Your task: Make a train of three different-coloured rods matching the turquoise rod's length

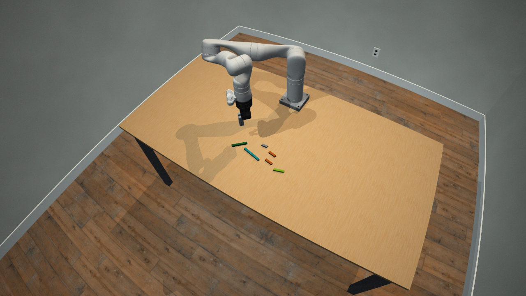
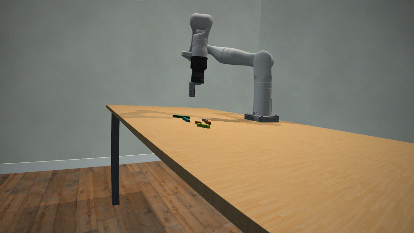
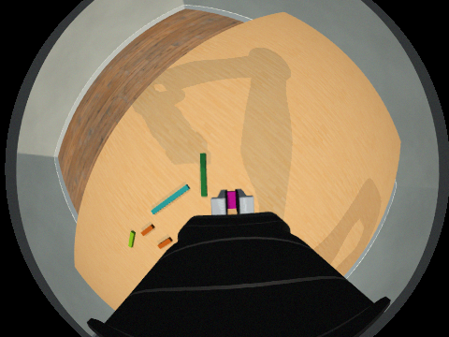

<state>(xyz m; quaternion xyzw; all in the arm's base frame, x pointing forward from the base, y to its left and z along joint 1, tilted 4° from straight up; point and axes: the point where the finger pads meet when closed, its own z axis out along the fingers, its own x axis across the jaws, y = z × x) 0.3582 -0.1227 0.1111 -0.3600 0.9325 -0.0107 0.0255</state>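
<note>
My gripper is now 130 mm to the right of the grey rod and 110 mm above it. From my hand the other things lie so: green rod 50 mm ahead, 10 mm to the left, 110 mm below; then turquoise rod 80 mm ahead, 100 mm to the left, 110 mm below; then magenta rod 10 mm below.
</note>
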